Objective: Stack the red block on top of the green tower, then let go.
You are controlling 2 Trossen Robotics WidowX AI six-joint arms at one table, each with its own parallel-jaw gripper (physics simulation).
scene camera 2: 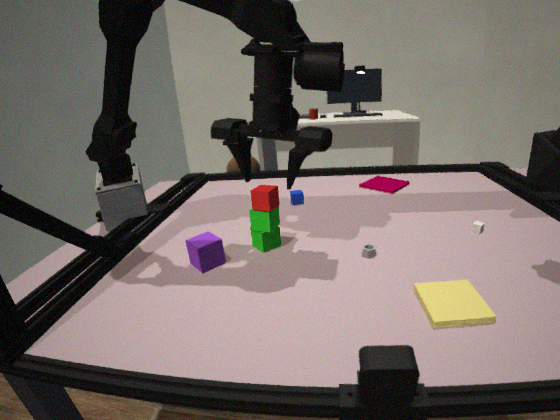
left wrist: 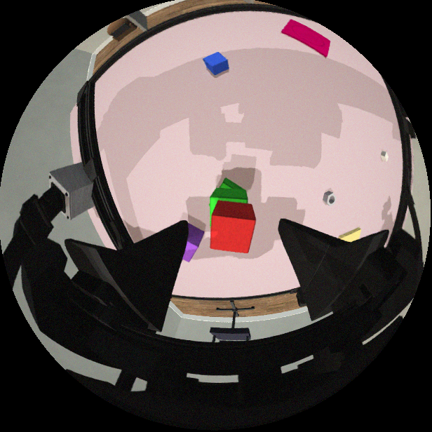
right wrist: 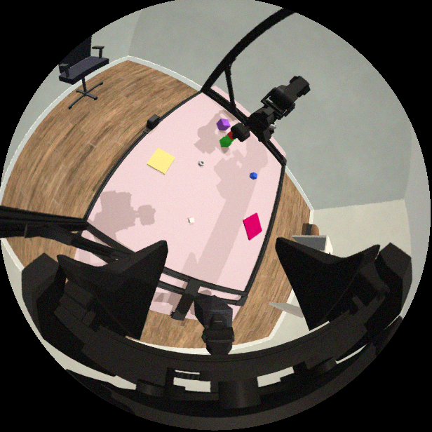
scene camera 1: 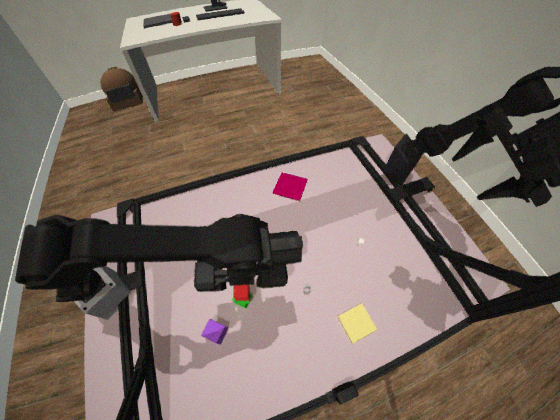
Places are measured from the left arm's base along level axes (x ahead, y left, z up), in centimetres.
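Where they show: left gripper, fingertip midpoint: (scene camera 2: 268, 185) (scene camera 1: 241, 285); right gripper, fingertip midpoint: (scene camera 1: 465, 179); left arm's base, origin of the base link: (scene camera 2: 117, 176) (scene camera 1: 88, 285); right arm's base, origin of the base link: (scene camera 1: 409, 151).
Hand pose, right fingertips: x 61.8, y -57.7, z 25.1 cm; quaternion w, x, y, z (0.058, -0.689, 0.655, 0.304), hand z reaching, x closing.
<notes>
Each offset is from my right fingertips to the centre of the thing.
The red block {dx -37.1, dy +26.6, dz -26.9 cm} (scene camera 1: 241, 292) (scene camera 2: 264, 198) (left wrist: 232, 232) (right wrist: 230, 135) sits on top of the green tower {dx -37.4, dy +27.1, dz -30.5 cm} (scene camera 1: 243, 303) (scene camera 2: 265, 220) (left wrist: 229, 193) (right wrist: 225, 142), which is two green blocks stacked with slightly different turns. The red block looks level and touches the upper green block in scene camera 2. My left gripper (scene camera 2: 269, 184) (left wrist: 234, 225) is open, its fingertips apart on either side of the red block and about level with its top or a little above; gaps show on both sides in the left wrist view. My right gripper (scene camera 1: 466, 179) (right wrist: 222, 245) is open and empty, raised beyond the table's right edge.
A purple block {dx -48.3, dy +27.0, dz -33.9 cm} (scene camera 1: 214, 331) (scene camera 2: 205, 252) stands close to the tower. A blue block {dx -22.9, dy +43.6, dz -34.8 cm} (scene camera 2: 297, 197) (left wrist: 216, 63) lies behind it. A grey nut {dx -24.5, dy +15.2, dz -35.5 cm} (scene camera 2: 369, 251), a white cube {dx -2.4, dy +10.2, dz -35.4 cm} (scene camera 2: 478, 227), a yellow pad {dx -23.9, dy -0.6, dz -35.7 cm} (scene camera 2: 454, 303) and a magenta pad {dx +2.0, dy +40.8, dz -35.8 cm} (scene camera 2: 384, 184) lie farther right. Black rails frame the table.
</notes>
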